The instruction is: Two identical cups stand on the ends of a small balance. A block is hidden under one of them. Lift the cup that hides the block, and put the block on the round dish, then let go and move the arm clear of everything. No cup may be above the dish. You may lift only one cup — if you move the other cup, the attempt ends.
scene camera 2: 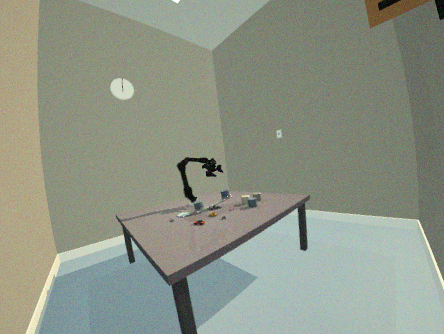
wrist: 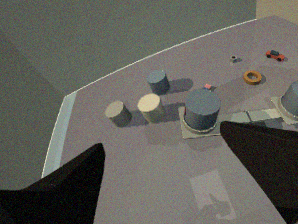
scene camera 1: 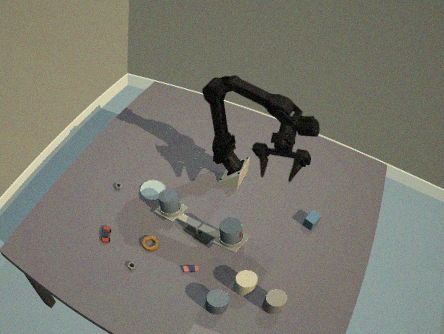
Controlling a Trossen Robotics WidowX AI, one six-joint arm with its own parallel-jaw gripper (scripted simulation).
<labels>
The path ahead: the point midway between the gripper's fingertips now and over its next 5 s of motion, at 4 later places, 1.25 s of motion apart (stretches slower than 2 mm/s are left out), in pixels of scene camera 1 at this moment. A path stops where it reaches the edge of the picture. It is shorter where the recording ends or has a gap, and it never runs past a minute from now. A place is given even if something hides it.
The gripper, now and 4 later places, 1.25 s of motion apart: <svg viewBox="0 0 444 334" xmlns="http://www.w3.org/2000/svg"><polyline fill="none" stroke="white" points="275,179 207,177 171,189 169,200 169,202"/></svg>
</labels>
